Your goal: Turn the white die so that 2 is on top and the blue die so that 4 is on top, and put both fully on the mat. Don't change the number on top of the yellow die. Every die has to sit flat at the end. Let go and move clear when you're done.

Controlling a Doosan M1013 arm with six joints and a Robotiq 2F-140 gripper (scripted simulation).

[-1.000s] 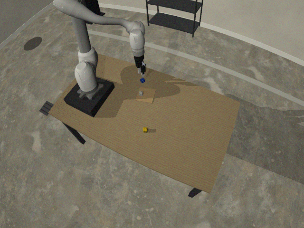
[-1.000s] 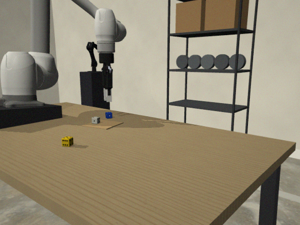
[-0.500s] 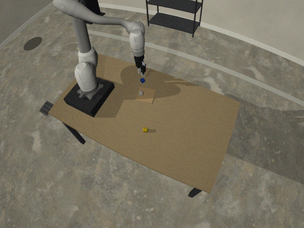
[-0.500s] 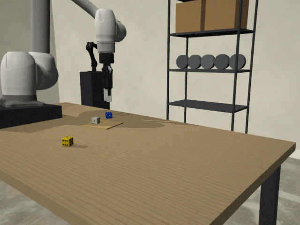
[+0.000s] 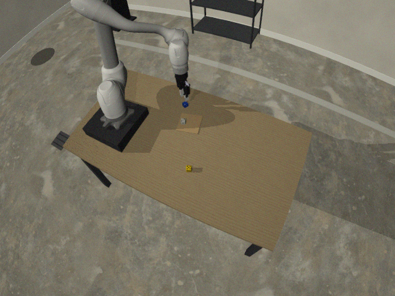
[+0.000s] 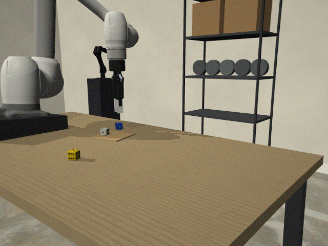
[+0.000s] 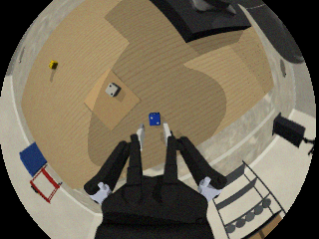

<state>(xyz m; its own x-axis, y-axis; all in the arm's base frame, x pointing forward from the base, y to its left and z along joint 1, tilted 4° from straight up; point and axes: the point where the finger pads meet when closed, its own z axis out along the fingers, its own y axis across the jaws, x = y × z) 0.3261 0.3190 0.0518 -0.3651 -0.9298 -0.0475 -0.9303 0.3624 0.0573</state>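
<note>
Now: hand 10 cm above the blue die. From my hand the other things lie so: white die 13 cm to the right, 10 cm below, 6 cm ahead; then mat 11 cm to the right, 11 cm below, 10 cm ahead; then yellow die 39 cm to the right, 27 cm ahead, 10 cm below.
</note>
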